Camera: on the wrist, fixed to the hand. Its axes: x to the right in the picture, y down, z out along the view.
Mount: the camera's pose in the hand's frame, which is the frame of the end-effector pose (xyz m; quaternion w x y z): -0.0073 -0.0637 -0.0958 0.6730 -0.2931 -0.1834 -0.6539
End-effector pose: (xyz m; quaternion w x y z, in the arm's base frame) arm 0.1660 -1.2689 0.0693 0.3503 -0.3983 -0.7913 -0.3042
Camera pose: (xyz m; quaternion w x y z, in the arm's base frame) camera 0.1454 -1.3765 0.1052 0.2250 -0.0909 0.7680 0.5926
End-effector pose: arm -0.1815 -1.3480 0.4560 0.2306 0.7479 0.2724 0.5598
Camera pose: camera -0.2849 -1.3016 0.4350 0.7903 0.3603 0.4660 0.1686
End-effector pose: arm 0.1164 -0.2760 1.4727 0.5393 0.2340 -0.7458 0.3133
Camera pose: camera 0.2254 -0.2512 1.5007 0.4996 0.5445 -0.5396 -0.4033
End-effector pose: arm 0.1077 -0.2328 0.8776 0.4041 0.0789 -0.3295 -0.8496
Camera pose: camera 0.1105 -0.2459 0.7631 0.3209 0.0057 -0.0047 0.9471
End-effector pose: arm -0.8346 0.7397 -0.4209 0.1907 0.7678 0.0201 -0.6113
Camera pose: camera -0.7641 0.8306 -0.4138 0.0427 -0.3356 -0.6598 0.6710
